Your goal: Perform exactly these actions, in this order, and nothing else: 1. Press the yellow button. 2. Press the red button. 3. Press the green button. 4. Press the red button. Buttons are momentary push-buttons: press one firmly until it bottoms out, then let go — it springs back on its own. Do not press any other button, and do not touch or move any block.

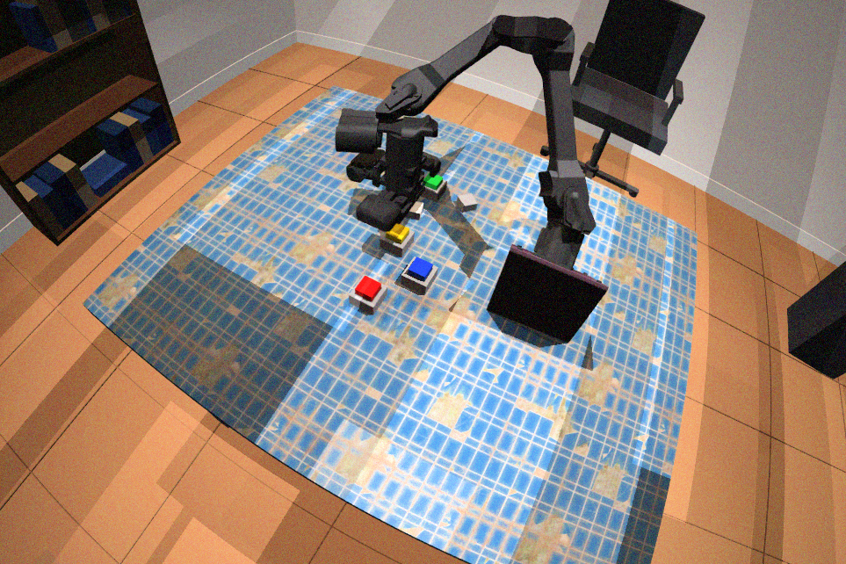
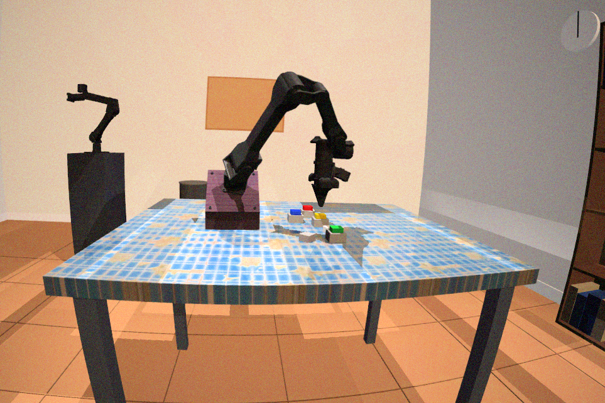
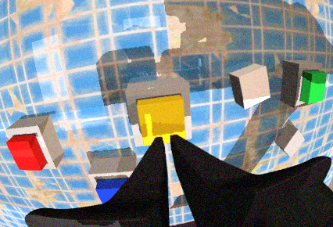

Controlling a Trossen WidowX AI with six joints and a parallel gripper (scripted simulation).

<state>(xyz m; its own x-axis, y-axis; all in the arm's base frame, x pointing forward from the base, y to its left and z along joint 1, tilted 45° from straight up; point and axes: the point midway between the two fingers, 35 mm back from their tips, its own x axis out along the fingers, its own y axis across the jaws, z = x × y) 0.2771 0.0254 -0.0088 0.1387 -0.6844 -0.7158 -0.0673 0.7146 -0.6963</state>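
Now: the yellow button 3 cm below my gripper tip. From my gripper tip the other things lie so: green button: 17 cm to the right, 3 cm below, 2 cm ahead; then red button: 13 cm to the left, 3 cm below, 3 cm behind; then blue button: 8 cm behind, 5 cm to the left, 3 cm below.
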